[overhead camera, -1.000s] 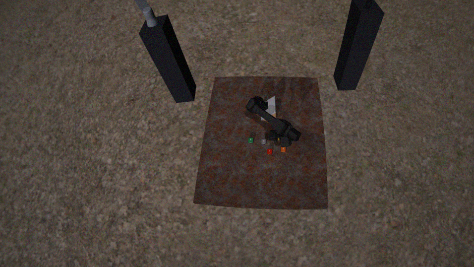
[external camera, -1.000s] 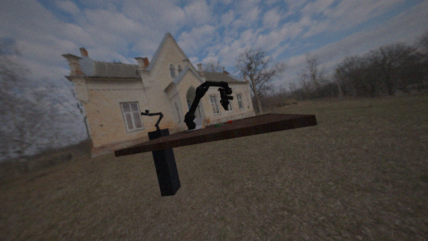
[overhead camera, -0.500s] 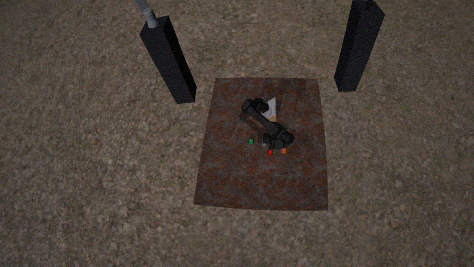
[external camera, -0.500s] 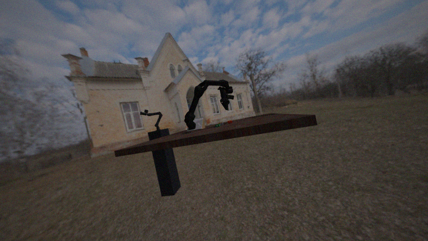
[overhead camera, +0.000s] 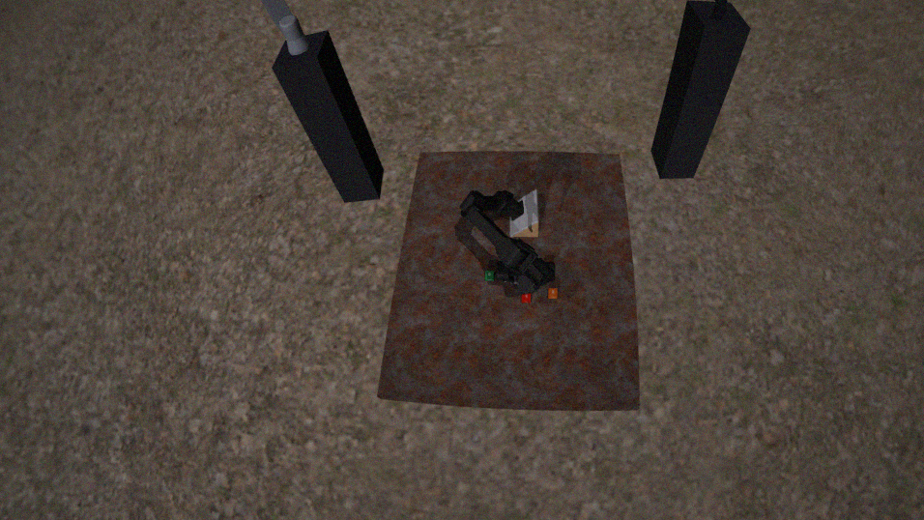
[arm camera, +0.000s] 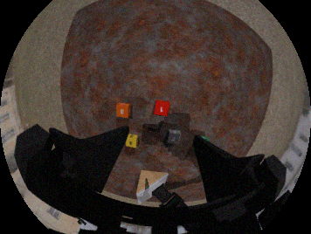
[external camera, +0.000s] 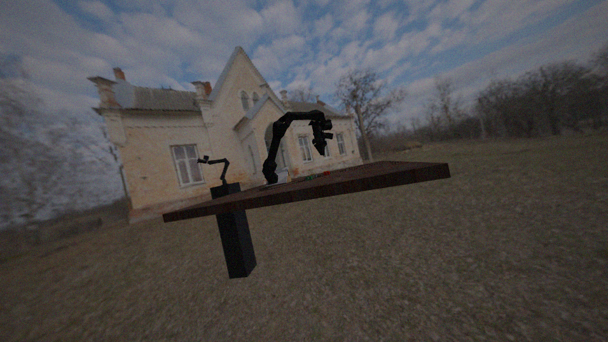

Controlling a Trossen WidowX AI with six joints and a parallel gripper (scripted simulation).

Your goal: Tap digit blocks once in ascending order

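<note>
My gripper tip is now 130 mm to the left of the green block, 120 mm above it and 90 mm past it. The rest, counted from my gripper tip: grey block (120 mm below, 80 mm behind, 40 mm to the right); orange block (120 mm below, 100 mm to the left, 10 mm behind); red block (120 mm below).
</note>
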